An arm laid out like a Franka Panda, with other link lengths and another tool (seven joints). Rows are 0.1 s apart.
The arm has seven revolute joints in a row. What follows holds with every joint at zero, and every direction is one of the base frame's. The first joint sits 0.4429 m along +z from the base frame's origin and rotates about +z. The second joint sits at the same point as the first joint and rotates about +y. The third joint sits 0.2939 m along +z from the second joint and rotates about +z. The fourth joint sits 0.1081 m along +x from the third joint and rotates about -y. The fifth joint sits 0.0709 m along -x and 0.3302 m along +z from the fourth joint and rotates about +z. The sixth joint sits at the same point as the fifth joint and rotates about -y. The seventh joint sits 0.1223 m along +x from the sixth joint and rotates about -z. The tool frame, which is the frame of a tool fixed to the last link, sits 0.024 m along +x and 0.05 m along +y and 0.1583 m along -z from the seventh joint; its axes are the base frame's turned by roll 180, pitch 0.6 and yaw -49.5 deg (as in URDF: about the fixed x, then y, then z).
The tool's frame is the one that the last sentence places.
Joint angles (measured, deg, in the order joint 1, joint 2, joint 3, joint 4, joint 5, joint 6, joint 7), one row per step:
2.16 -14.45 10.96 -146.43 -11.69 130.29 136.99
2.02 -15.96 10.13 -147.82 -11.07 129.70 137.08
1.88 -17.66 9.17 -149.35 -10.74 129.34 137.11
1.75 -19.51 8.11 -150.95 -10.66 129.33 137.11
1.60 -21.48 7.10 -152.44 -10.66 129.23 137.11
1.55 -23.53 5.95 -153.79 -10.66 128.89 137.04
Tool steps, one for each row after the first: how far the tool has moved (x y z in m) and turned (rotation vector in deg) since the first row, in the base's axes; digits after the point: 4 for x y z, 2 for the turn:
-0.0087 -0.0105 0.0001 0.23 0.46 -1.63
-0.0175 -0.0215 0.0011 0.41 0.64 -3.08
-0.0257 -0.0324 0.0034 0.59 0.39 -4.34
-0.0338 -0.0426 0.0069 0.77 -0.01 -5.52
-0.0420 -0.0527 0.0110 1.02 -0.37 -6.68

